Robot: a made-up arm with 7 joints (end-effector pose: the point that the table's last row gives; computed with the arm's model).
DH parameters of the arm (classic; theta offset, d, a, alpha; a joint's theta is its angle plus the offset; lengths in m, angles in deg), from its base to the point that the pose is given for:
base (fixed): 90 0.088 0.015 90
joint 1: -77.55 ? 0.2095 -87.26
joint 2: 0 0.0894 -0.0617 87.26
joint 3: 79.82 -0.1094 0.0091 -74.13
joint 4: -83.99 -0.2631 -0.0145 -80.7
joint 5: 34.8 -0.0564 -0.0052 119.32
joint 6: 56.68 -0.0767 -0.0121 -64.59
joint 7: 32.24 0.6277 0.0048 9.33
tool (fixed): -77.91 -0.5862 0 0
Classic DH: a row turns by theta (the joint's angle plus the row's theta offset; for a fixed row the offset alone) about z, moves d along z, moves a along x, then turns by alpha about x.
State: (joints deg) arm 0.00 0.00 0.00 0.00 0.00 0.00 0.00
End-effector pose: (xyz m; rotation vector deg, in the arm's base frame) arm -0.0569 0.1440 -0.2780 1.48 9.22 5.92
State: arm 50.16 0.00 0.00 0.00 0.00 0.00 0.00
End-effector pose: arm -0.0569 0.3787 -0.0474 51.48 6.04 9.59
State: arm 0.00 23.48 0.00 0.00 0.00 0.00 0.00
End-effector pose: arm -0.0980 0.1129 -0.1277 3.37 32.12 10.74
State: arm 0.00 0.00 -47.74 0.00 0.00 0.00 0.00
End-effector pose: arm -0.0569 -0.0375 -0.2065 -46.12 11.12 1.73
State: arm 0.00 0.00 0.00 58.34 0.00 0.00 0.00
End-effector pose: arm 0.0263 0.0074 -0.3071 12.74 6.14 63.15
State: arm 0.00 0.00 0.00 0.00 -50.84 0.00 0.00
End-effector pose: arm -0.0067 0.1744 -0.3986 2.50 -40.48 -4.82
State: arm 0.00 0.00 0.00 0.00 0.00 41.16 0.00
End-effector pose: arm -0.0610 0.0985 -0.3308 27.80 -15.45 25.87
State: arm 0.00 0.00 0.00 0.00 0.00 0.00 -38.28
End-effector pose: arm -0.0275 0.1990 -0.2780 4.47 8.33 -32.28
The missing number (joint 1, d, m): 0.2899
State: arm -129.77 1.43 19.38 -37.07 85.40 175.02 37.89
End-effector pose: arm 0.0125 -0.4518 0.0695 -16.83 -53.77 74.44
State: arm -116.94 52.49 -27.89 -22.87 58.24 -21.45 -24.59
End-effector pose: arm 0.0605 -0.0846 0.0447 98.88 -45.48 108.22
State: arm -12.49 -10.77 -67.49 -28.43 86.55 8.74 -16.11
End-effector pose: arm 0.0910 0.0158 -0.1443 -41.55 49.10 -78.82
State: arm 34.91 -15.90 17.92 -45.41 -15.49 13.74 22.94
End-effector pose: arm 0.0275 0.5345 -0.1209 38.25 -19.46 -20.73
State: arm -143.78 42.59 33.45 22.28 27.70 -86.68 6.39
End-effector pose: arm 0.0075 -0.2020 -0.0171 102.17 -93.02 93.27
